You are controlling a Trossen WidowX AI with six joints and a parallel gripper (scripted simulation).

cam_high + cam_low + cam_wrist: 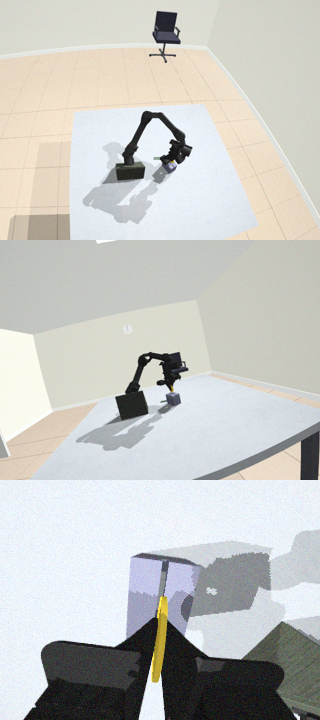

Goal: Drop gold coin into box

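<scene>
The gold coin lies 20 mm above my gripper tip.
</scene>
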